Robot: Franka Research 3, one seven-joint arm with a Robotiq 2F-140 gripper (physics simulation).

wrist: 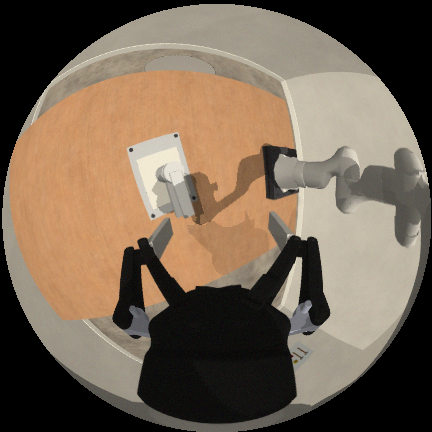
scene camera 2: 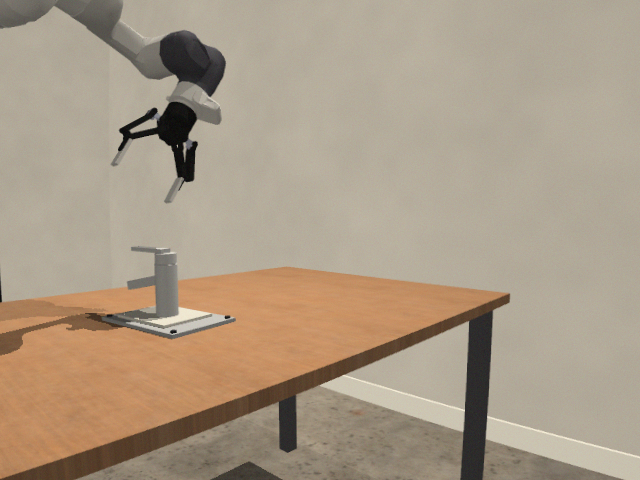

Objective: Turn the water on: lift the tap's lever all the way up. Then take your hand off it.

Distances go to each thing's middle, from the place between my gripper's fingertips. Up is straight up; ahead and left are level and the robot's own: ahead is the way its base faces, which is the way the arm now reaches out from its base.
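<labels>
Base plate [scene camera 2: 216, 320]: 290 mm below my hand, 80 mm to the right, 10 mm ahead. Flat lever [wrist: 173, 171]: 160 mm below my hand, 40 mm to the right, 10 mm ahead.
</labels>
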